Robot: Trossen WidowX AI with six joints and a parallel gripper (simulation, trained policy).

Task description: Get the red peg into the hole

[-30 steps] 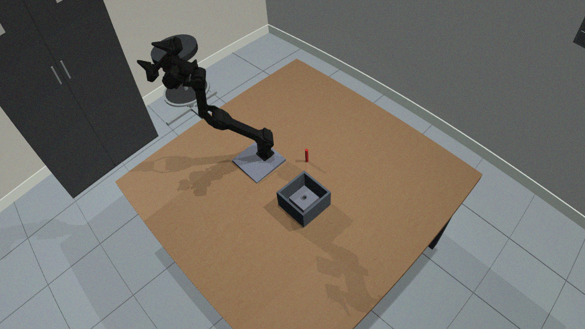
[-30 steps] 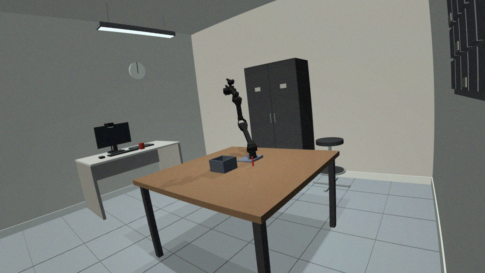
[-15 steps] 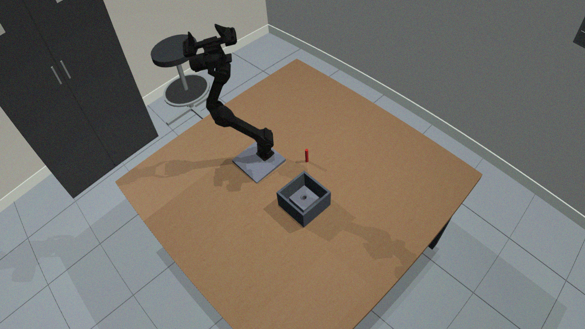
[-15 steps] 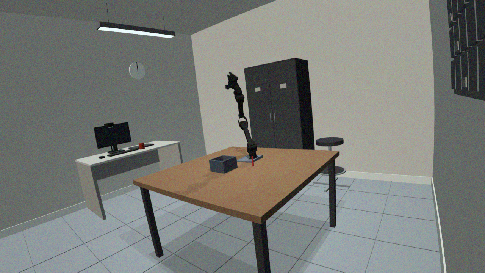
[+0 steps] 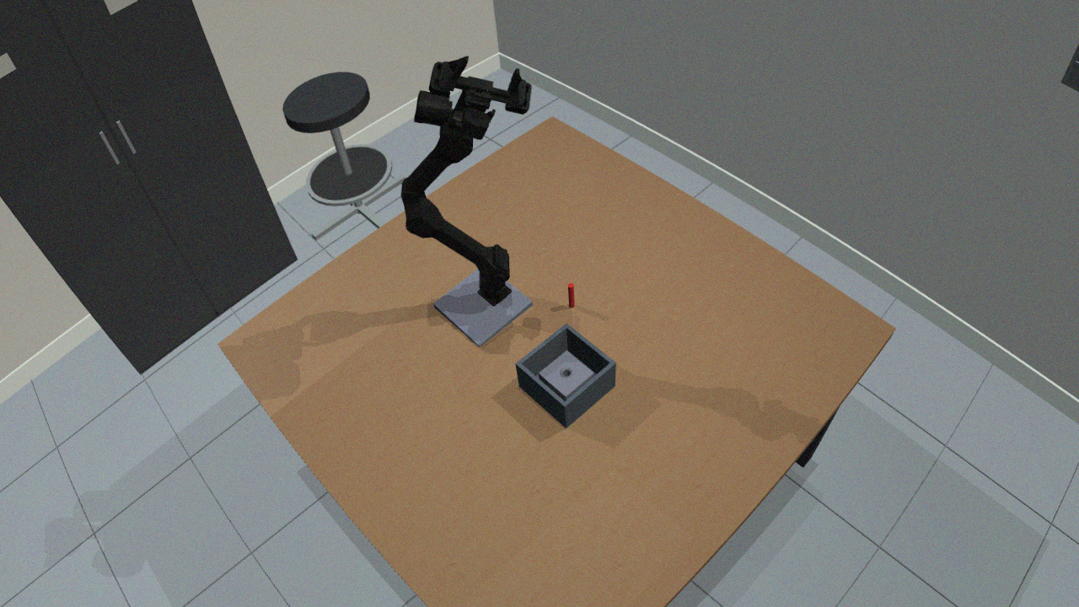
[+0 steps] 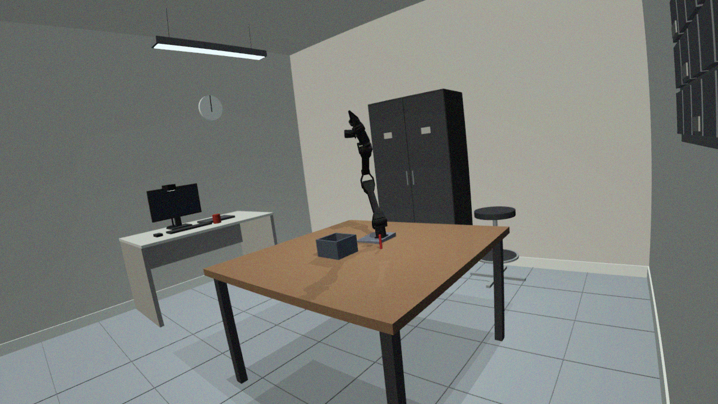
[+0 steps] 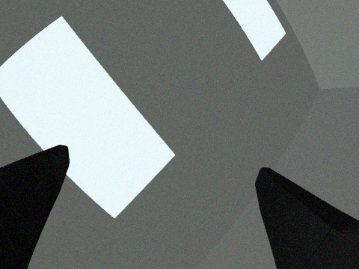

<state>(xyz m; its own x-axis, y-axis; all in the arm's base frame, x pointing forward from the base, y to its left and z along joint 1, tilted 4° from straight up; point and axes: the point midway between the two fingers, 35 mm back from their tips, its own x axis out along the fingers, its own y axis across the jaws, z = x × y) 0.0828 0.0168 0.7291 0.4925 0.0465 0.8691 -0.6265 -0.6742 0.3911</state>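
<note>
The red peg lies 730 mm below my gripper tip, 130 mm to the left of it and 30 mm ahead of it. Round my gripper tip: grey plate (730 mm below, 190 mm ahead, 50 mm to the right); dark grey box (740 mm below, 190 mm ahead, 50 mm to the right).
</note>
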